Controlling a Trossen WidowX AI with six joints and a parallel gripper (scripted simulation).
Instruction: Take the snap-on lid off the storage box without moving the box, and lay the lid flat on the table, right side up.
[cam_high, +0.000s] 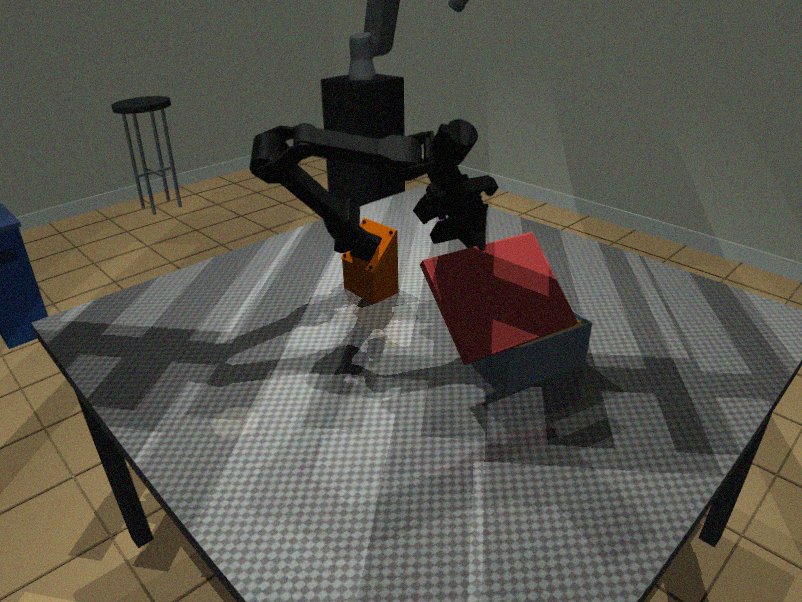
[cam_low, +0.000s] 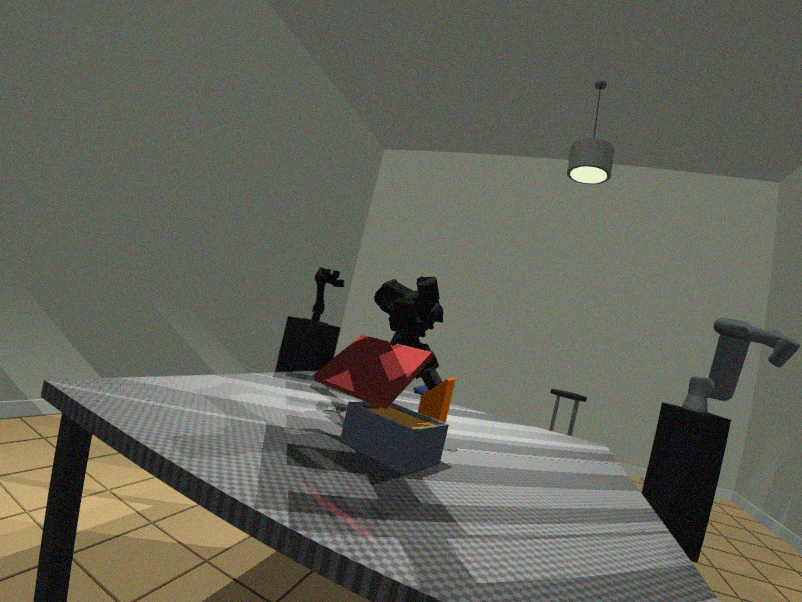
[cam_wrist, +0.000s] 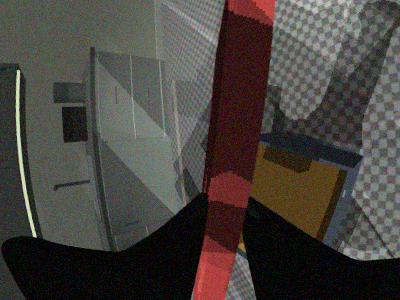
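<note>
The red lid lies 6 cm ahead of my gripper tip, 5 cm below it and 2 cm to the right of it. Also, from my gripper tip: blue-grey storage box (19 cm below, 8 cm to the left, 6 cm ahead).
</note>
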